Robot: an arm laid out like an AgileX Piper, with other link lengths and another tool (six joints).
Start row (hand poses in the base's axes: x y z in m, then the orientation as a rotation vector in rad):
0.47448, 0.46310, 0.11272, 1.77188, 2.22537, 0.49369
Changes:
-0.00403, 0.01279, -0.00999, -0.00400, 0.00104, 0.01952
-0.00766, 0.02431, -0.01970, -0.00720, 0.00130, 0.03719
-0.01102, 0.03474, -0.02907, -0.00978, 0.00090, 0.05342
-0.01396, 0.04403, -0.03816, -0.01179, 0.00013, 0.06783
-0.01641, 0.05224, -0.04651, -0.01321, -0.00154, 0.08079
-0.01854, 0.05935, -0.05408, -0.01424, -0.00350, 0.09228
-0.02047, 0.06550, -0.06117, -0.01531, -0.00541, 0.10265
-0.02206, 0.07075, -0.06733, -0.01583, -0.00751, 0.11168
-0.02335, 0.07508, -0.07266, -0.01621, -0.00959, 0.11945
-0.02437, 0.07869, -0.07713, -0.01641, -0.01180, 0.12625
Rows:
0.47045, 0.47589, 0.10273, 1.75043, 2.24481, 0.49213
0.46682, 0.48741, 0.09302, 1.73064, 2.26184, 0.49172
0.46346, 0.49784, 0.08365, 1.71211, 2.27697, 0.49224
0.46052, 0.50713, 0.07456, 1.69544, 2.29005, 0.49333
0.45807, 0.51534, 0.06621, 1.67995, 2.30111, 0.49552
0.45594, 0.52245, 0.05864, 1.66599, 2.31055, 0.49810
0.45401, 0.52860, 0.05155, 1.65318, 2.31888, 0.50035
0.45242, 0.53385, 0.04539, 1.64193, 2.32585, 0.50313
0.45113, 0.53818, 0.04006, 1.63209, 2.33163, 0.50580
0.45011, 0.54179, 0.03559, 1.62329, 2.33641, 0.50860

